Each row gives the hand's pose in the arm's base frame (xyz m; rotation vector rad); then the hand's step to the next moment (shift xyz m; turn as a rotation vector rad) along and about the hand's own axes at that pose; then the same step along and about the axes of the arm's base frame.
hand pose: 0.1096 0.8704 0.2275 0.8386 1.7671 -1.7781
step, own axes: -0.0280 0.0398 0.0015 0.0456 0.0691 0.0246
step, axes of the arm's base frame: 0.0478 -0.0052 -0.0075 0.0163 -0.0237 -0.0814
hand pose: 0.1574 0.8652 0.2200 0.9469 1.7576 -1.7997
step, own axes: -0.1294 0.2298 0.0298 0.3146 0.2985 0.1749
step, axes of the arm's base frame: 0.2490 -0.0680 -0.0619 -0.0187 -0.1531 -0.4415
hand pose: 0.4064 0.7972 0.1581 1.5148 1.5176 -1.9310
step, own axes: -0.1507 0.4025 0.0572 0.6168 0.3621 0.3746
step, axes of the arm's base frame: 0.3190 -0.2739 -0.1059 -0.2132 -0.2319 -0.7434
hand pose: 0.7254 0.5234 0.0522 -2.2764 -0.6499 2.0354
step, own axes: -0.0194 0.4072 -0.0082 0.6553 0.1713 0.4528
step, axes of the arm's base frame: 0.1250 -0.3759 -0.0967 -0.3409 -0.0656 -0.7370
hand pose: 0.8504 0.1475 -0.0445 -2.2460 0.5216 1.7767
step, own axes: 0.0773 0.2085 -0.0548 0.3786 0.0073 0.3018
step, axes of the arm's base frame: -0.0217 -0.2216 -0.0537 -0.1949 0.0613 -0.4390
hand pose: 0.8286 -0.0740 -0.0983 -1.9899 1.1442 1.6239
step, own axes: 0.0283 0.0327 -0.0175 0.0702 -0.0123 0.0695
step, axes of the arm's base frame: -0.0120 -0.0430 -0.0136 -0.0349 0.0292 -0.0885
